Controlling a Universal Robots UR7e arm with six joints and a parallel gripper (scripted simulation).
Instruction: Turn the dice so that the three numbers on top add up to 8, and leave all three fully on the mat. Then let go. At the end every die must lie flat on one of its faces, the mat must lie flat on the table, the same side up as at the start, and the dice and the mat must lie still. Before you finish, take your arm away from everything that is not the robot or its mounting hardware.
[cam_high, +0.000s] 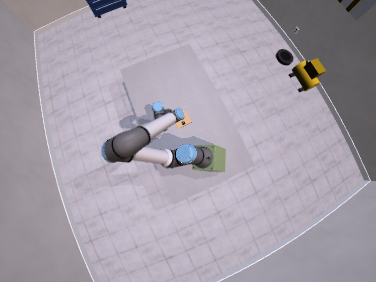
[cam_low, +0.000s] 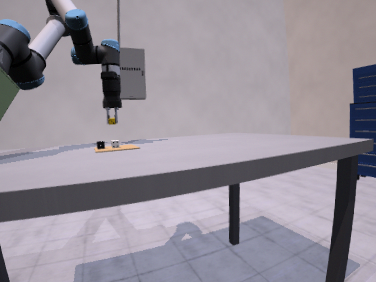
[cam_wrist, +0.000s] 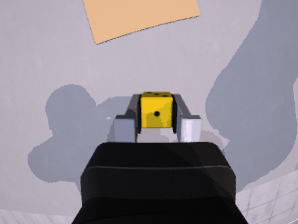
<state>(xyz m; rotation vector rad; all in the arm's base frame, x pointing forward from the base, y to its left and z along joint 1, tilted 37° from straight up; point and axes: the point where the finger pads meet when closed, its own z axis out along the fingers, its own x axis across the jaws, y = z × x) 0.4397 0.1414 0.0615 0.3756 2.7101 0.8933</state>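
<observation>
Right now my hand is 10 mm above the yellow die. The rest, counted from my hand: mat: 140 mm to the right, 110 mm below; then white die: 140 mm to the right, 90 mm below.
</observation>
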